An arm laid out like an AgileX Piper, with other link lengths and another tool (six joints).
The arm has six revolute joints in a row. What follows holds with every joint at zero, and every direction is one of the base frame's.
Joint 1 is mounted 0.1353 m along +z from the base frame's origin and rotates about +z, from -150 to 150 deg.
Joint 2 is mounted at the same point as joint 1 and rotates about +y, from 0 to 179.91 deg.
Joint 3 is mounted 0.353 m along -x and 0.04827 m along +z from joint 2 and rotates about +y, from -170 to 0 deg.
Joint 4 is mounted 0.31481 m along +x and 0.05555 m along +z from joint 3 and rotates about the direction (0.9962, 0, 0.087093), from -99.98 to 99.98 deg.
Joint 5 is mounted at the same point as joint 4 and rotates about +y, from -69.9 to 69.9 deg.
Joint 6 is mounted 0.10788 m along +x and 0.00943 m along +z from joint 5 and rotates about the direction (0.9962, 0, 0.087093), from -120 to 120 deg.
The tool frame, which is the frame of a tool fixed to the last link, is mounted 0.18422 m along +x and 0.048 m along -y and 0.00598 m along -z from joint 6; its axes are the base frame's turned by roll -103.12, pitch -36.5 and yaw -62.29 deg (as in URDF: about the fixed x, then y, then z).
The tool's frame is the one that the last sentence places.
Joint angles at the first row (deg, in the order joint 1, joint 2, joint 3, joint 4, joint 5, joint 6):
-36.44, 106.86, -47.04, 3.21, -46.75, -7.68
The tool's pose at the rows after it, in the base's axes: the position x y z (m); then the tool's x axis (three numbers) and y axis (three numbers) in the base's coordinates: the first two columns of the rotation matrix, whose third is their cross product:
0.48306 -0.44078 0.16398 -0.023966 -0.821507 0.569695 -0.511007 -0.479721 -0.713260
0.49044 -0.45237 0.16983 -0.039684 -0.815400 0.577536 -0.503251 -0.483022 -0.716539
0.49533 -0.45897 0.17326 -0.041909 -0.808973 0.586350 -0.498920 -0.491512 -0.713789
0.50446 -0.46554 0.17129 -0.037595 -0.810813 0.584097 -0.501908 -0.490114 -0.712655
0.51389 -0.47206 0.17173 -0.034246 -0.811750 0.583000 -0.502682 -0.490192 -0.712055
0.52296 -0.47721 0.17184 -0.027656 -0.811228 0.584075 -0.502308 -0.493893 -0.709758
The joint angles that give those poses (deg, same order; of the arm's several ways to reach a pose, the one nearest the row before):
-37.01, 107.77, -49.50, 3.09, -45.95, -7.68
-37.41, 109.15, -52.02, 3.15, -45.89, -7.62
-37.76, 110.01, -53.51, 2.64, -45.89, -7.62
-37.76, 111.38, -55.86, 2.58, -44.58, -7.68
-37.76, 112.59, -58.33, 2.46, -43.14, -7.68
-37.76, 113.73, -60.51, 2.06, -42.00, -7.62

